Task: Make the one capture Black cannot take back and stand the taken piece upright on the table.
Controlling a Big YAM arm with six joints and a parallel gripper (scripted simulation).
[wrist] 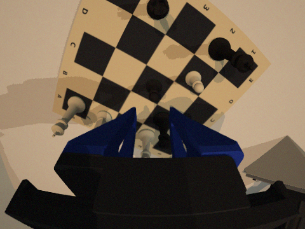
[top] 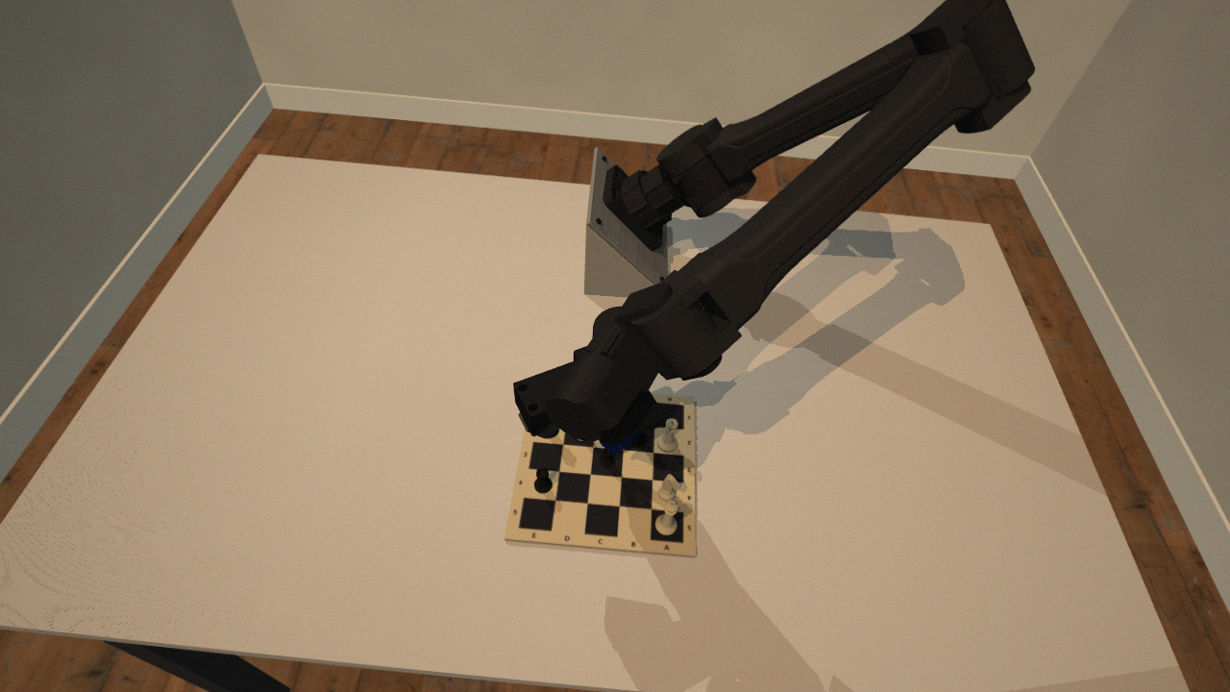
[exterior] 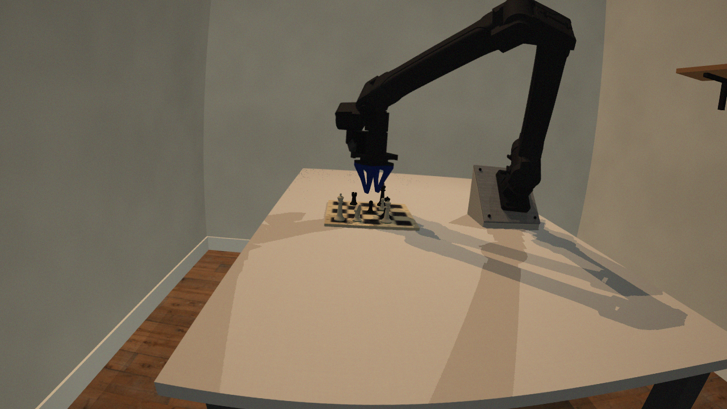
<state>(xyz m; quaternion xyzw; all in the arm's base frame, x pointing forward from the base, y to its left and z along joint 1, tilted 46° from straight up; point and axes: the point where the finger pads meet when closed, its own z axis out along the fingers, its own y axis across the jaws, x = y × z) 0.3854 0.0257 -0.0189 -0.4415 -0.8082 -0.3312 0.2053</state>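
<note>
My hand is 5 cm above the black pawn. From my hand the other things lie so: white pawn 3 cm behind, 4 cm to the right, 5 cm below; then chessboard 6 cm below; then black king 4 cm behind, 8 cm to the right, 3 cm below.
</note>
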